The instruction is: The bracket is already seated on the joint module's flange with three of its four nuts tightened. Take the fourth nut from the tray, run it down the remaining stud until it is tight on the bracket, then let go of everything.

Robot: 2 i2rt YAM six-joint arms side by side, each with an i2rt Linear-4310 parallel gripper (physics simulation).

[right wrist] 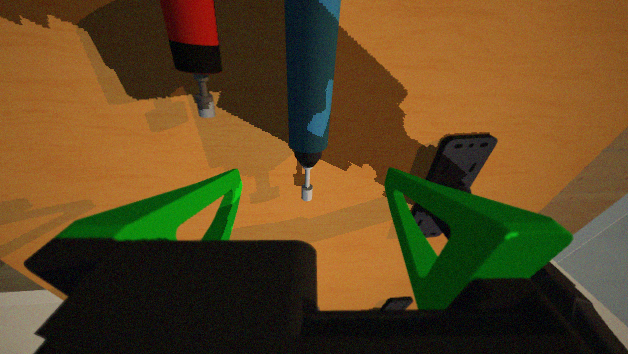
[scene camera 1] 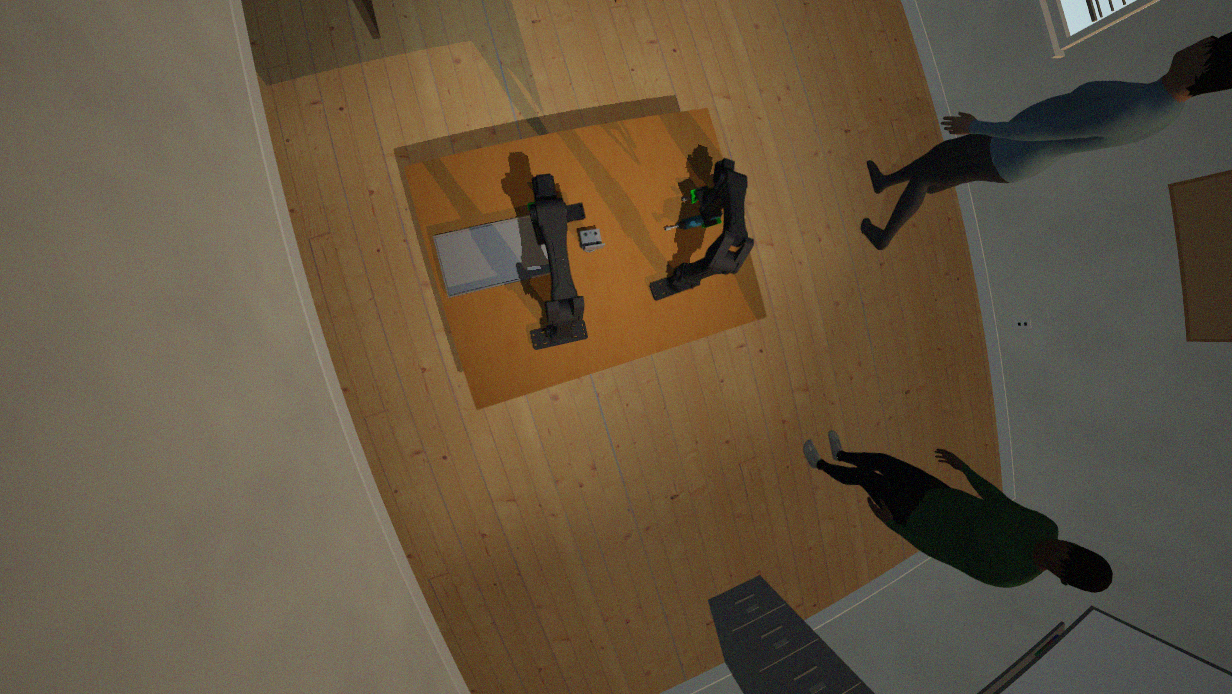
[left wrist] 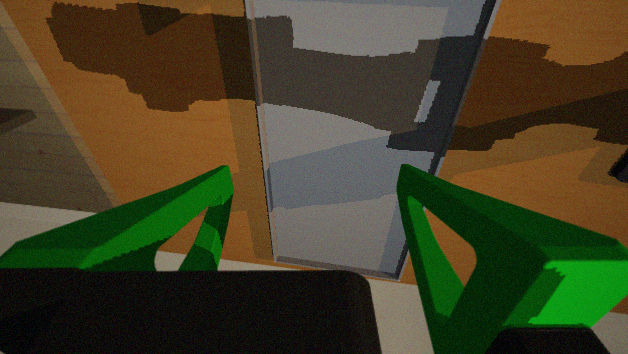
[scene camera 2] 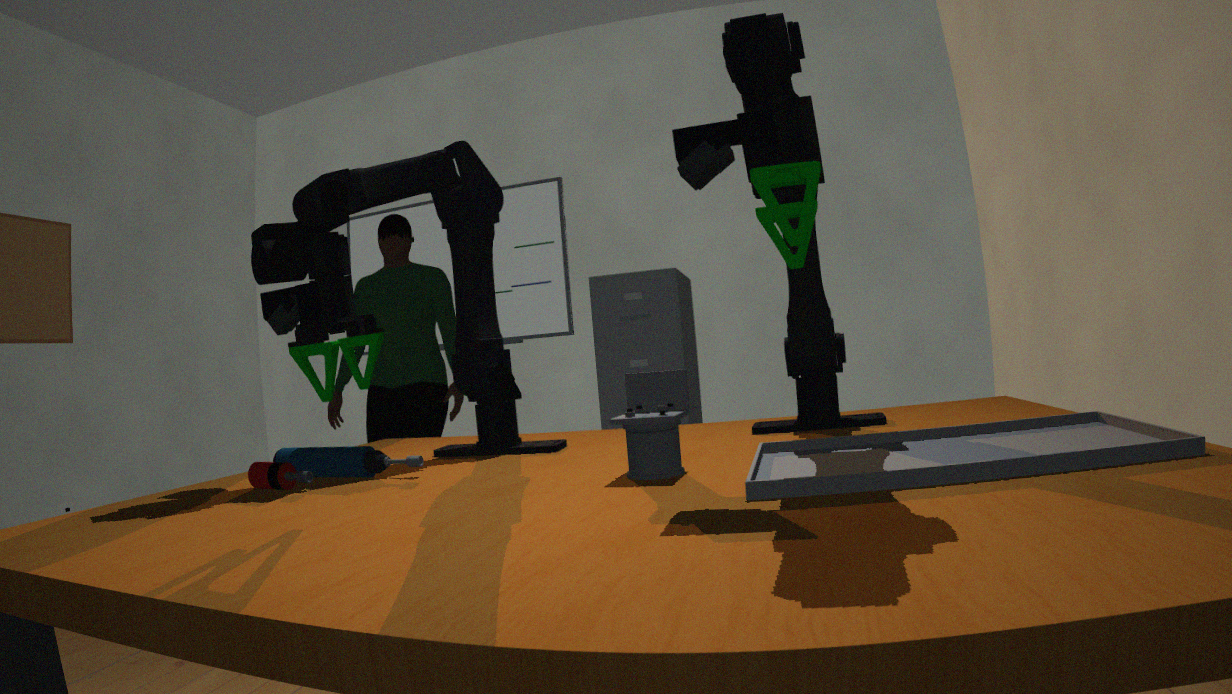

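Pixels of known places: left gripper, between the fingertips: (left wrist: 314, 176) (scene camera 2: 797, 257); right gripper, between the fingertips: (right wrist: 313, 176) (scene camera 1: 698, 215) (scene camera 2: 346, 395); left arm's base, origin of its link: (scene camera 1: 559, 334) (scene camera 2: 819, 426); right arm's base, origin of its link: (scene camera 1: 674, 284) (scene camera 2: 499, 451).
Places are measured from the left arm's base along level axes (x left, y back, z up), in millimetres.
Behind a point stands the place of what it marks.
The grey joint module (scene camera 1: 591, 243) (scene camera 2: 654, 450) stands mid-table with the light bracket (scene camera 2: 650, 416) @[x -170, y -333, z 66 mm] on top and small dark nuts or studs on it. The grey tray (scene camera 1: 482, 256) @[x 207, y -328, z 4 mm] (scene camera 2: 974, 465) @[x 137, y -436, z 14 mm] (left wrist: 325, 230) @[x 266, y -344, z 4 mm] lies beside it; no nut can be made out in it. My left gripper (scene camera 2: 794, 258) @[x -5, y -343, z 211 mm] (left wrist: 314, 176) @[x -5, y -343, z 211 mm] is open and empty, high above the tray. My right gripper (scene camera 2: 349, 392) @[x -574, y -325, z 109 mm] (right wrist: 313, 176) @[x -574, y -325, z 109 mm] is open and empty, above the table near the blue nut driver (scene camera 1: 694, 223) @[x -588, y -311, z 39 mm] (scene camera 2: 323, 462) @[x -613, y -344, z 23 mm] (right wrist: 312, 75) @[x -622, y -325, z 41 mm], whose silver socket points between the fingertips in the right wrist view.
A red and black tool (scene camera 2: 268, 475) @[x -628, y -433, z 20 mm] (right wrist: 195, 35) @[x -636, y -409, z 33 mm] with a silver socket lies beside the blue driver. The right arm's base plate (scene camera 1: 662, 287) @[x -418, y -95, z 10 mm] (scene camera 2: 500, 449) @[x -455, y -130, z 8 mm] and the left arm's base plate (scene camera 1: 558, 335) (scene camera 2: 819, 424) @[x 1, y -35, z 8 mm] stand on the table. Two people stand beyond the table.
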